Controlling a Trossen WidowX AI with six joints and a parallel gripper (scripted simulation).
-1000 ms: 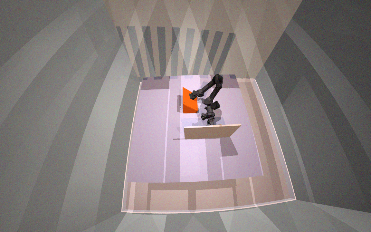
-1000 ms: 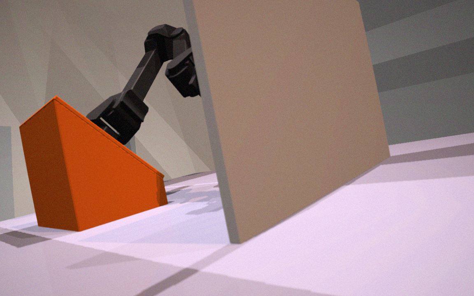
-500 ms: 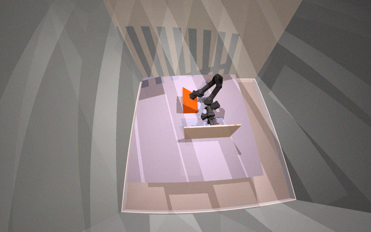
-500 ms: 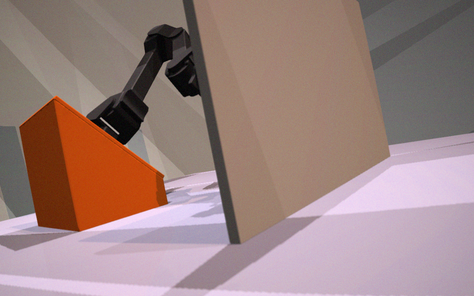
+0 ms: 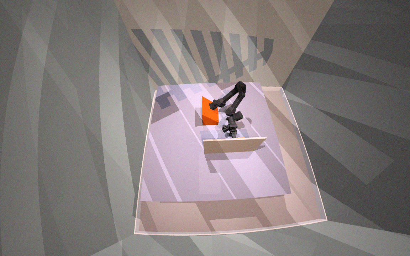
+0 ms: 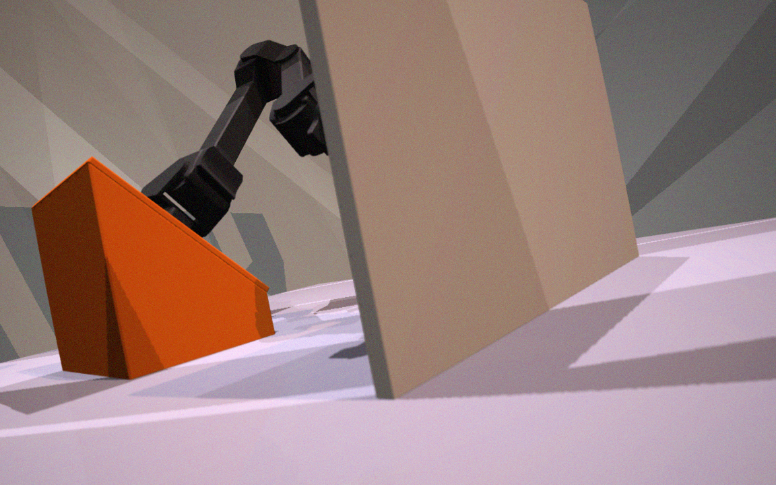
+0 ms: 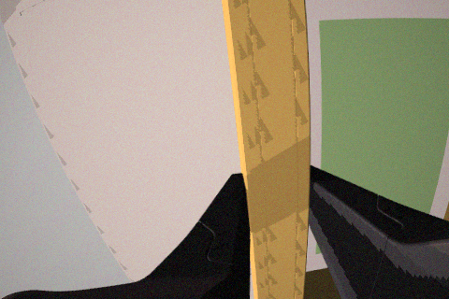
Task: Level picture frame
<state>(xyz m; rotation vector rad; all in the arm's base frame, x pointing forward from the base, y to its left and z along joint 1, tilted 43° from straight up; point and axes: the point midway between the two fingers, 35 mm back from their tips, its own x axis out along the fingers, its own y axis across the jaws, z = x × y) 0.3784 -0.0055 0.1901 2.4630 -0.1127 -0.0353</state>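
Right now my gripper tip is 10 mm to the right of the picture frame and 50 mm above it. The rest, counted from my gripper tip: pale wall board: 20 mm ahead, 10 mm to the right, 70 mm below.
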